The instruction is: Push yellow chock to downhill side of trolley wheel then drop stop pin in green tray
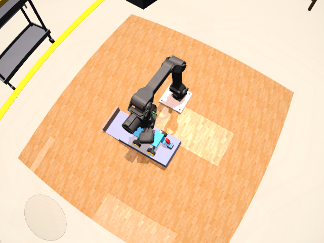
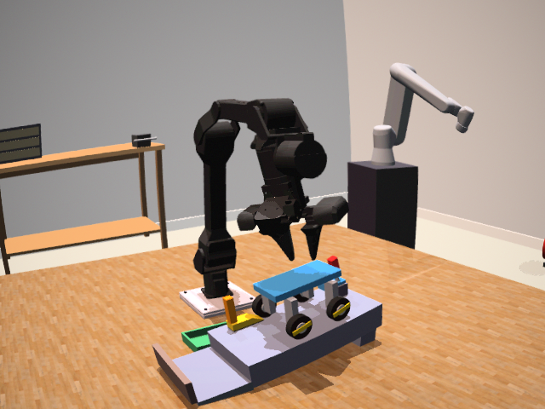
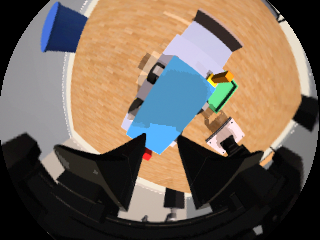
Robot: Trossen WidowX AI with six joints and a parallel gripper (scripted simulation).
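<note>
My gripper tip is 80 mm to the right of the red-headed stop pin, 50 mm above it and 30 mm past it. From my gripper tip the other things lie so: blue-topped trolley 70 mm below, 10 mm to the right, 10 mm ahead; then grey ramp 130 mm below, 20 mm to the right, 10 mm ahead; then yellow chock 110 mm to the right, 100 mm below, 20 mm behind.
</note>
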